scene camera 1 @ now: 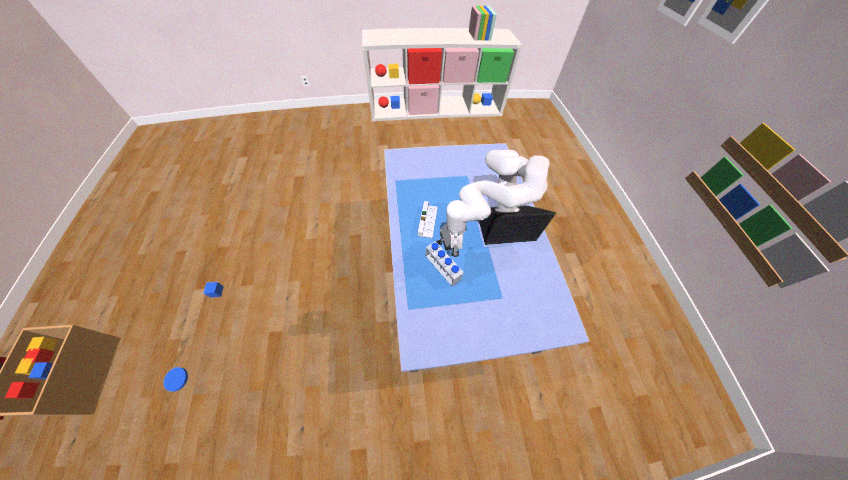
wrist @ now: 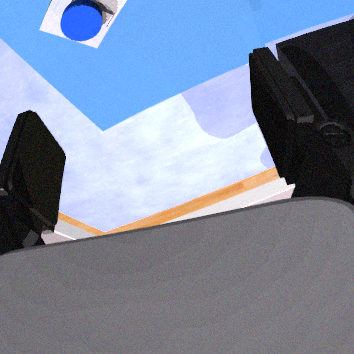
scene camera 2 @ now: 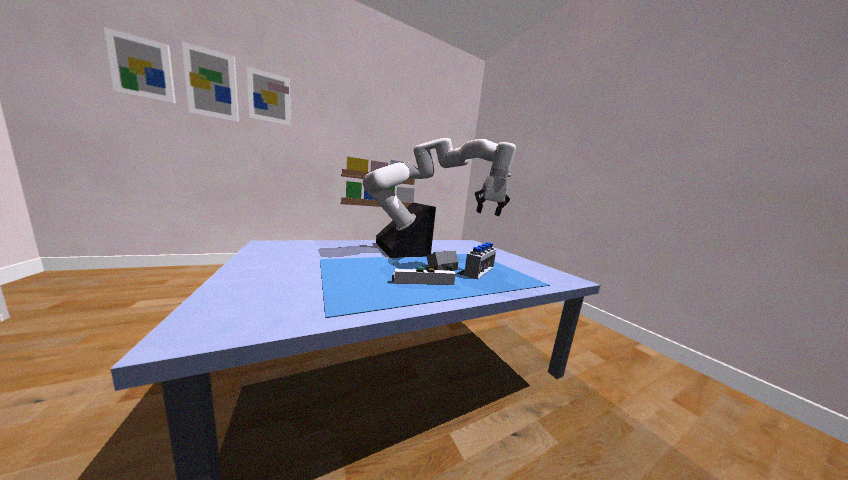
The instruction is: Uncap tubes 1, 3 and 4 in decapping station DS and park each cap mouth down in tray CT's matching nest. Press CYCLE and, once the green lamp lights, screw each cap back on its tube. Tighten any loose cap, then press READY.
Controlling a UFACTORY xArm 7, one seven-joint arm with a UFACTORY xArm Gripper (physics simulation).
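Pixels of known places: gripper, fingertip midpoint: (scene camera 1: pixel 455 246) (wrist: pixel 143 103) (scene camera 2: pixel 487 214); arm's base, origin of the base link: (scene camera 1: pixel 506 210) (scene camera 2: pixel 406 222).
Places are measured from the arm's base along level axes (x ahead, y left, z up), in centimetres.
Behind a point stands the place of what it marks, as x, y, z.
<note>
The decapping station DS (scene camera 1: pixel 454 280) {38.0, 27.8, -9.2} (scene camera 2: pixel 473 267) {44.8, 7.1, -11.2} (wrist: pixel 50 27) {37.9, 27.4, -6.1} is a pale block on the blue mat. Several blue caps sit in a row along its top; one cap (wrist: pixel 81 21) {37.1, 24.1, -3.5} shows at the top left of the wrist view. White tray CT (scene camera 1: pixel 430 221) {38.4, -12.6, -14.7} (scene camera 2: pixel 424 277) {43.1, -15.7, -13.1} lies near the station, with small green and brown marks along one side and no blue cap visible in it. A grey sloped box (scene camera 2: pixel 445 259) {34.5, 0.6, -10.3} stands behind the tray; the arm hides it in scene camera 1, and its buttons and lamp cannot be read. My gripper (scene camera 1: pixel 448 247) {37.4, 19.7, 10.0} (scene camera 2: pixel 489 210) {37.4, 19.7, 10.0} (wrist: pixel 143 103) {37.4, 19.7, 10.0} is open and empty, high above the station.
The blue mat (scene camera 1: pixel 428 297) {51.6, 30.8, -15.7} (scene camera 2: pixel 357 297) {44.2, -39.9, -15.6} (wrist: pixel 100 90) {22.6, 34.7, -15.6} lies on the lavender table (scene camera 1: pixel 493 333) {26.7, 55.7, -16.0} (scene camera 2: pixel 238 309) {39.0, -67.4, -15.9} (wrist: pixel 150 160) {1.6, 40.5, -15.9}. A large black block (scene camera 1: pixel 516 227) {-0.5, 11.2, -0.4} (scene camera 2: pixel 419 234) {11.6, 1.4, -4.1} stands by the arm's base, beyond the mat's edge.
</note>
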